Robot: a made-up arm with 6 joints. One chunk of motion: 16 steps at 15 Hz.
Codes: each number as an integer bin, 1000 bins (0 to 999) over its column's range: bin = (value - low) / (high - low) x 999, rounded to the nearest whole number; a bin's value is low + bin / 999 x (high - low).
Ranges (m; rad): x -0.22..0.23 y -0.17..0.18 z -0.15..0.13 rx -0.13..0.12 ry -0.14..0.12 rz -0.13..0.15
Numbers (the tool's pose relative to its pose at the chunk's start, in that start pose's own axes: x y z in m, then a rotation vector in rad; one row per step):
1: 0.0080 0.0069 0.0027 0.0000 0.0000 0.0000
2: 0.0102 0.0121 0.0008 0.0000 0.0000 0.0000
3: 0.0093 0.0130 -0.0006 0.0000 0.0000 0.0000
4: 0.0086 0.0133 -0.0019 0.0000 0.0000 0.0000
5: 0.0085 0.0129 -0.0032 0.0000 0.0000 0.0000
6: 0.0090 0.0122 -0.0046 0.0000 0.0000 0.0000
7: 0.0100 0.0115 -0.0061 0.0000 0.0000 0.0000
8: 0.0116 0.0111 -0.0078 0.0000 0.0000 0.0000
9: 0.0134 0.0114 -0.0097 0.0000 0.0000 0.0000
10: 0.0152 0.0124 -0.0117 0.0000 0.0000 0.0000
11: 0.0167 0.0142 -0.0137 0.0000 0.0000 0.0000
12: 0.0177 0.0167 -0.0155 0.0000 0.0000 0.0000
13: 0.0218 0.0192 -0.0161 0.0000 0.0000 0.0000
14: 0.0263 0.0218 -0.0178 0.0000 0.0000 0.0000
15: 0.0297 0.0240 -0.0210 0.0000 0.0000 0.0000
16: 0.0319 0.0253 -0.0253 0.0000 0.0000 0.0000
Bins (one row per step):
1: 506 505 545 519 538 464
2: 511 520 538 519 538 464
3: 509 522 533 519 538 464
4: 507 523 528 519 538 464
5: 507 522 524 519 538 464
6: 508 520 519 519 538 464
7: 511 518 513 519 538 464
8: 514 517 507 519 538 464
9: 518 518 501 519 538 464
10: 522 521 493 519 538 464
11: 525 526 486 519 538 464
12: 528 533 480 519 538 464
13: 537 540 478 519 538 464
14: 547 547 472 519 538 464
15: 554 554 460 519 538 464
16: 559 557 445 519 538 464

